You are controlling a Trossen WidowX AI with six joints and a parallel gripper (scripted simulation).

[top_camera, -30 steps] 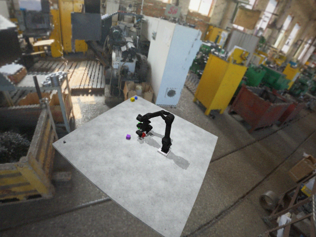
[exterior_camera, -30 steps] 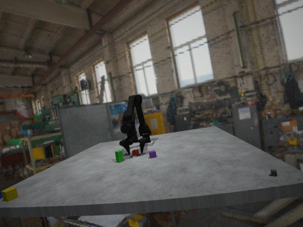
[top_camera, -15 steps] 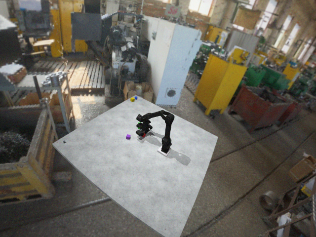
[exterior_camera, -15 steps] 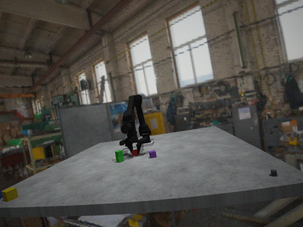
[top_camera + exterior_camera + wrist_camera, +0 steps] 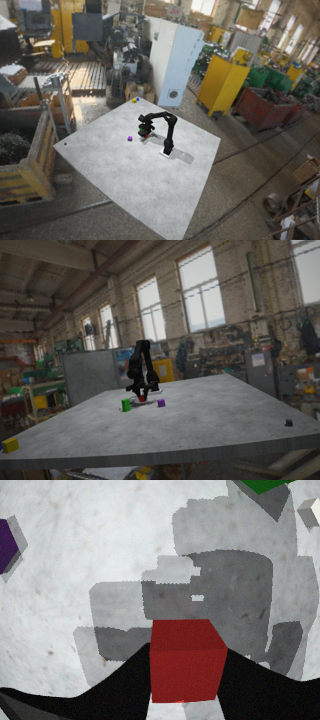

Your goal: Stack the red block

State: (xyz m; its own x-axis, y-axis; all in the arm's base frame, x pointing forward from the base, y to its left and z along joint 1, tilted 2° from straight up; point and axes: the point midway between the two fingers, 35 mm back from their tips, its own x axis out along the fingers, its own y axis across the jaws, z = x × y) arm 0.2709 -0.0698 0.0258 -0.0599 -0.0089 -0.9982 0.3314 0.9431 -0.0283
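Right now my gripper tip is 130 mm to the left of the small white piece, 60 mm short of it and 10 mm above it. Also, from my gripper tip: purple block (120 mm to the left, 120 mm ahead); then yellow block (510 mm to the right, 440 mm ahead); then red block (10 mm above).
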